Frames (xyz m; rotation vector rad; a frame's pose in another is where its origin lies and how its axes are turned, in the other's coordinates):
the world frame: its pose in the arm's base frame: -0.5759 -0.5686 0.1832 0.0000 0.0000 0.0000
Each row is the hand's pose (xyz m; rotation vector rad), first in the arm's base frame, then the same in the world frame.
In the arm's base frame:
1: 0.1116 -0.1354 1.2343 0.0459 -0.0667 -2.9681
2: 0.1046 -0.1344 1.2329 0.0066 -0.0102 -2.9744
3: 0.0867 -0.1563 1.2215 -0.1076 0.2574 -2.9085
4: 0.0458 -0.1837 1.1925 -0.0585 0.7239 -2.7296
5: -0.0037 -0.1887 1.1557 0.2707 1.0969 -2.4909
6: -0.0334 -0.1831 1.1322 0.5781 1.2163 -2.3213
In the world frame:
1: 0.6875 0.4332 1.0511 0.0459 -0.0667 -2.9681
2: 0.6805 0.4342 1.0497 0.0066 -0.0102 -2.9744
3: 0.6626 0.4123 1.0383 -0.1076 0.2574 -2.9085
4: 0.6217 0.3849 1.0093 -0.0585 0.7239 -2.7296
5: 0.5722 0.3799 0.9725 0.2707 1.0969 -2.4909
6: 0.5425 0.3855 0.9490 0.5781 1.2163 -2.3213

